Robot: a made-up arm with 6 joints. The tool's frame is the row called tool.
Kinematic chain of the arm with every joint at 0, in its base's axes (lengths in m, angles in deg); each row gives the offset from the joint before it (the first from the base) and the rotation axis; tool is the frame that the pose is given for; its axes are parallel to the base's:
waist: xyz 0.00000 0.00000 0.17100 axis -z
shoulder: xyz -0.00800 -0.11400 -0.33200 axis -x
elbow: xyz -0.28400 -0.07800 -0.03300 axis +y
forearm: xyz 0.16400 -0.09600 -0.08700 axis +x
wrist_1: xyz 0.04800 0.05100 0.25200 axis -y
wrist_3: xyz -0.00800 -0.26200 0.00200 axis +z
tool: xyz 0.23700 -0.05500 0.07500
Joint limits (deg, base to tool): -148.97..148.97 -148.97..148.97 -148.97..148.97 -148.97..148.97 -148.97..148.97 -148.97..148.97
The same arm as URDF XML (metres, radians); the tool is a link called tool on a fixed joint. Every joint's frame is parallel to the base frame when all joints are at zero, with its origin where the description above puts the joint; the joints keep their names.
<robot name="arm">
  <joint name="waist" type="revolute">
    <parent link="base_link"/>
    <child link="link1"/>
    <origin xyz="0 0 0.171" rpy="0 0 0"/>
    <axis xyz="0 0 -1"/>
    <limit lower="-2.6" upper="2.6"/>
  </joint>
  <joint name="shoulder" type="revolute">
    <parent link="link1"/>
    <child link="link2"/>
    <origin xyz="-0.008 -0.114 -0.332" rpy="0 0 0"/>
    <axis xyz="-1 0 0"/>
    <limit lower="-2.6" upper="2.6"/>
  </joint>
  <joint name="elbow" type="revolute">
    <parent link="link2"/>
    <child link="link3"/>
    <origin xyz="-0.284 -0.078 -0.033" rpy="0 0 0"/>
    <axis xyz="0 1 0"/>
    <limit lower="-2.6" upper="2.6"/>
  </joint>
  <joint name="forearm" type="revolute">
    <parent link="link3"/>
    <child link="link4"/>
    <origin xyz="0.164 -0.096 -0.087" rpy="0 0 0"/>
    <axis xyz="1 0 0"/>
    <limit lower="-2.6" upper="2.6"/>
  </joint>
  <joint name="wrist_1" type="revolute">
    <parent link="link4"/>
    <child link="link5"/>
    <origin xyz="0.048 0.051 0.252" rpy="0 0 0"/>
    <axis xyz="0 -1 0"/>
    <limit lower="-2.6" upper="2.6"/>
  </joint>
  <joint name="wrist_3" type="revolute">
    <parent link="link5"/>
    <child link="link6"/>
    <origin xyz="-0.008 -0.262 0.002" rpy="0 0 0"/>
    <axis xyz="0 0 1"/>
    <limit lower="-2.6" upper="2.6"/>
  </joint>
  <joint name="tool_fixed" type="fixed">
    <parent link="link6"/>
    <child link="tool"/>
    <origin xyz="0.237 -0.055 0.075" rpy="0 0 0"/>
  </joint>
  <link name="base_link"/>
  <link name="link1"/>
  <link name="link2"/>
  <link name="link3"/>
  <link name="link4"/>
  <link name="link5"/>
  <link name="link6"/>
  <link name="tool"/>
</robot>

